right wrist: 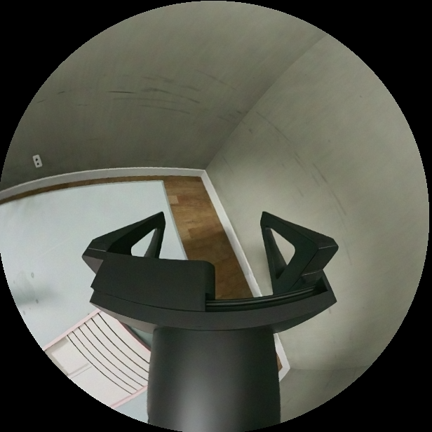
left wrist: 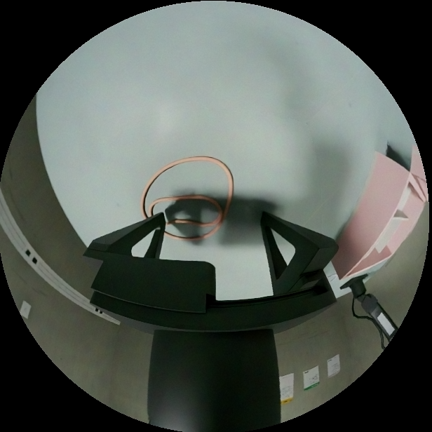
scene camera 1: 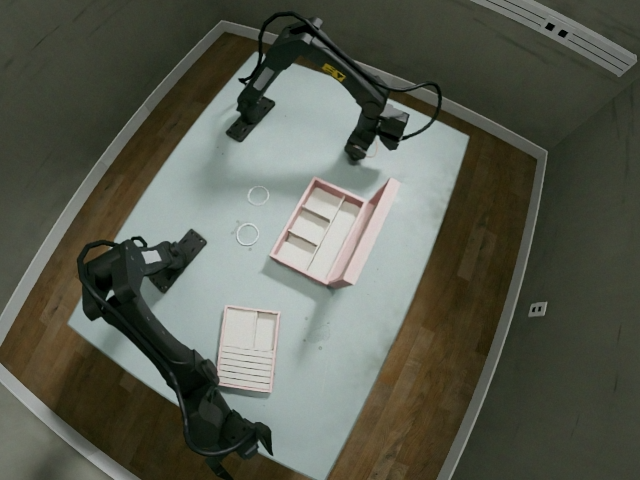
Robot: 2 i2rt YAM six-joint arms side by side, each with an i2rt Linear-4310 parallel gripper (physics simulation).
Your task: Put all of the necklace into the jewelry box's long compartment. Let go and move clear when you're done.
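Frame: origin at the left arm's base, x ahead, y up, z right, level; metres.
Where they show: left gripper, fingertip midpoint: (scene camera 1: 359, 148); right gripper, fingertip midpoint: (scene camera 1: 255, 470); left arm's base, link origin: (scene camera 1: 251, 118); right arm's base, link origin: (scene camera 1: 178, 260).
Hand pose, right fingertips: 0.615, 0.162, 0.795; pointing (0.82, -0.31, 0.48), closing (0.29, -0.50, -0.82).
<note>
Each offset is from my right fingertips to the top centre of the thing, as dx, dy, dz. "spot": to the spot under its first point.
A copper-coloured necklace {spot: -0.190, -0.160, -0.911} (scene camera 1: 376, 150) (left wrist: 231, 187) lies in overlapping loops on the table, partly hidden by the left arm in scene camera 1. My left gripper (left wrist: 212, 216) is open and low over the necklace; its left finger in the left wrist view overlaps the edge of the loops, and nothing is held. The open pink jewelry box {spot: -0.259, -0.156, -0.463} (scene camera 1: 279, 251) (left wrist: 362, 210) stands below it in scene camera 1. Its long compartment {spot: -0.146, -0.156, -0.585} (scene camera 1: 336, 237) runs beside the raised lid and is empty. My right gripper (scene camera 1: 247, 462) (right wrist: 212, 216) is open and empty, beyond the table's lower edge.
Two white rings (scene camera 1: 257, 195) (scene camera 1: 247, 234) lie left of the box. A pink-edged tray {-0.180, -0.136, -0.195} (scene camera 1: 222, 330) (right wrist: 70, 330) with slots and two compartments lies near the right arm. The box's raised lid {spot: -0.064, +0.059, -0.574} (scene camera 1: 373, 232) stands along its right side.
</note>
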